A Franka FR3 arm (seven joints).
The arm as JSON. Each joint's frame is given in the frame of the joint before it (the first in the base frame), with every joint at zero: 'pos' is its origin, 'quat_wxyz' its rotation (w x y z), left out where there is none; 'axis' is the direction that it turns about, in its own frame. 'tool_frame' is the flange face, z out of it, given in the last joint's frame.
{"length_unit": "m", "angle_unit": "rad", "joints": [
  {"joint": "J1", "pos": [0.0, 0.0, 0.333], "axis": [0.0, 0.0, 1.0]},
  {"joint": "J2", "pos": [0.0, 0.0, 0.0], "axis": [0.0, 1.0, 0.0]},
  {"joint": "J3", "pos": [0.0, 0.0, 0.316], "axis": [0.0, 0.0, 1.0]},
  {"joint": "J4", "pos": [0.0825, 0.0, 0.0], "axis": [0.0, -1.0, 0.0]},
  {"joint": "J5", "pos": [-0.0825, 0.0, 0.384], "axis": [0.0, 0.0, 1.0]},
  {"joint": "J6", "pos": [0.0, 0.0, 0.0], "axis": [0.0, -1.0, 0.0]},
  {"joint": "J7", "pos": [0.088, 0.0, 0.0], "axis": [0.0, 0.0, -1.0]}
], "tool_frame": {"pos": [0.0, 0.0, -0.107], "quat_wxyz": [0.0, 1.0, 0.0, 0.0]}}
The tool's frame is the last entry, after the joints.
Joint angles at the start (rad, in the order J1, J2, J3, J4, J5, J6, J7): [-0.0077, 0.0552, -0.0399, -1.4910, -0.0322, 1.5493, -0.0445]
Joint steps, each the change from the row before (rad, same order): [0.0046, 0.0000, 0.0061, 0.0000, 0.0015, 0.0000, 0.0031]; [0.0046, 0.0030, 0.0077, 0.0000, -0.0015, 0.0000, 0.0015]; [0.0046, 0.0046, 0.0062, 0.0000, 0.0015, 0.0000, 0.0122]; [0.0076, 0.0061, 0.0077, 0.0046, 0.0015, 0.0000, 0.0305]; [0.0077, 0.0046, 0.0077, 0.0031, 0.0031, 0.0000, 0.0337]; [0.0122, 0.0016, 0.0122, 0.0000, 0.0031, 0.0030, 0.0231]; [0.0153, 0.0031, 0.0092, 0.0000, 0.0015, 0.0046, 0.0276]
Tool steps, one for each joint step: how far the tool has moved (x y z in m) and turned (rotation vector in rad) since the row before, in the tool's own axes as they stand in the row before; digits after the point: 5 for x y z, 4 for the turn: [0.00027, -0.00615, -0.00020, 0.0019, 0.0004, -0.0076]; [0.00115, -0.00676, 0.00150, -0.0010, -0.0026, -0.0108]; [0.00160, -0.00629, 0.00243, 0.0019, -0.0042, 0.0012]; [0.00209, -0.00881, 0.00105, 0.0018, -0.0010, 0.0151]; [0.00135, -0.00908, 0.00092, 0.0035, -0.0011, 0.0182]; [0.00016, -0.01415, 0.00029, 0.0039, 0.0018, -0.0014]; [0.00044, -0.01417, 0.00106, 0.0023, 0.0019, 0.0030]
